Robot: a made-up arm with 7 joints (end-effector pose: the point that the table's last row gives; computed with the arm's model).
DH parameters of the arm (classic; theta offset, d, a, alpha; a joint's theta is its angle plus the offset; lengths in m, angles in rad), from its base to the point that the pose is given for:
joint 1: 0 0.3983 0 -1.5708
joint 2: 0 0 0 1.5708
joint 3: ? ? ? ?
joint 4: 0 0 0.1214 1.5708
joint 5: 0 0.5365 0 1.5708
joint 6: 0 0 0.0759 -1.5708
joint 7: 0 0.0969 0 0
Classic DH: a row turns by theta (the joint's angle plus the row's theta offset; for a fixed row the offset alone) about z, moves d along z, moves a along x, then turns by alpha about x.
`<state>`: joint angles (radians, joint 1 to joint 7).
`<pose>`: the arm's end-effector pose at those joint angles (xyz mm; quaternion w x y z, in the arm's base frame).
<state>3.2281 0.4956 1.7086 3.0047 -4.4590 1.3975 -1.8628</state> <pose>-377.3 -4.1 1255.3 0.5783 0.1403 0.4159 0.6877</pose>
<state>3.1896 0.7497 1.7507 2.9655 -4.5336 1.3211 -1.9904</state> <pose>-583.8 -30.3 1137.1 0.6825 0.0528 0.2919 0.6680</pose>
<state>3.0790 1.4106 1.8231 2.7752 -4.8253 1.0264 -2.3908</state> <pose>-923.5 -88.4 629.8 0.8476 -0.0635 -0.1412 0.5075</pose>
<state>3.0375 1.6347 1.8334 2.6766 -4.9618 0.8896 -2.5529</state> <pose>-950.3 -116.3 424.0 0.8490 -0.0439 -0.3030 0.4306</pose>
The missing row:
joint 3: 0 0.2913 0.0373 1.5708
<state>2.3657 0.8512 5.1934 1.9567 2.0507 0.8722 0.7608</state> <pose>-131.8 854.7 612.2 0.4817 -0.7867 -0.0164 0.3856</pose>
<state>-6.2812 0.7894 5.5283 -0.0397 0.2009 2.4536 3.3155</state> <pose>-132.8 3.0 222.2 0.9124 -0.2990 0.0901 -0.2645</pose>
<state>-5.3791 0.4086 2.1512 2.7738 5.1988 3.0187 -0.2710</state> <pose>65.3 318.7 1078.6 0.0776 0.4045 0.9066 -0.0925</pose>
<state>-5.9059 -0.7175 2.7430 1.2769 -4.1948 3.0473 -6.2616</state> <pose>-593.6 -94.2 308.5 0.5330 -0.1602 0.2734 -0.7845</pose>
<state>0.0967 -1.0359 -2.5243 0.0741 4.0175 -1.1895 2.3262</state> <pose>167.3 -128.0 254.2 0.8085 -0.0901 0.4711 -0.3411</pose>
